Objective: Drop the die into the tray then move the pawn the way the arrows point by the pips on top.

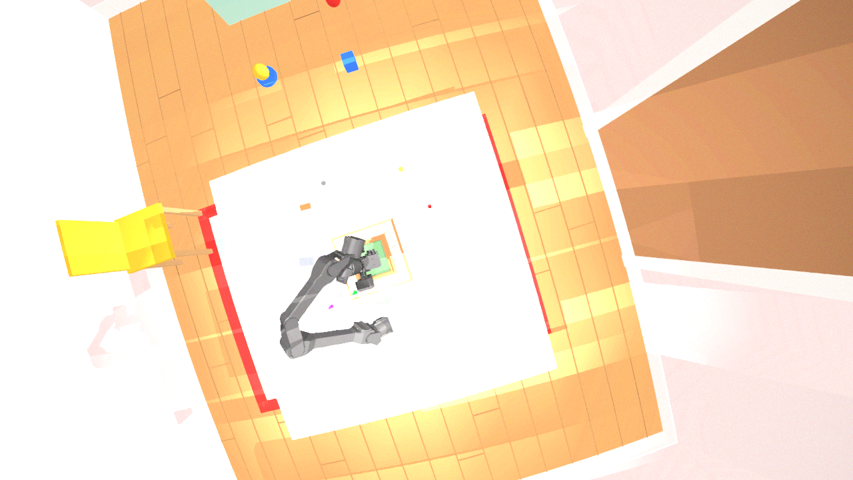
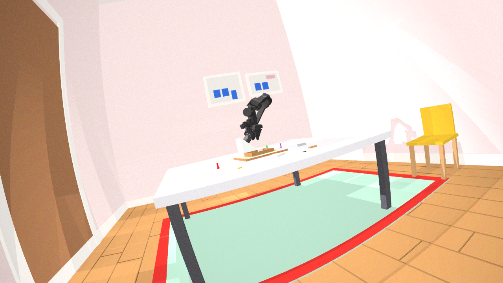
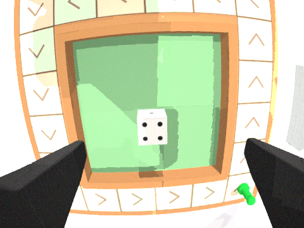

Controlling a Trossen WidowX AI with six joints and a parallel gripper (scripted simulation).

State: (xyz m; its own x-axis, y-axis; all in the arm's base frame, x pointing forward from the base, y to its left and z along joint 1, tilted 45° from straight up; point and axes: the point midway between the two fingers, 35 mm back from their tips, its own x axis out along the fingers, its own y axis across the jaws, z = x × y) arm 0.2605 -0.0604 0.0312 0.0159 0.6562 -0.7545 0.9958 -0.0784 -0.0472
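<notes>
Now: the green pawn 12 cm to the left of my gripper tip, 10 cm behind it and 8 cm below it. From my gripper tip the other things lie so: green dice tray 10 cm below, 1 cm ahead; then purple pawn 25 cm to the left, 12 cm behind, 9 cm below; then white die 8 cm below, 2 cm to the left, 1 cm ahead.
</notes>
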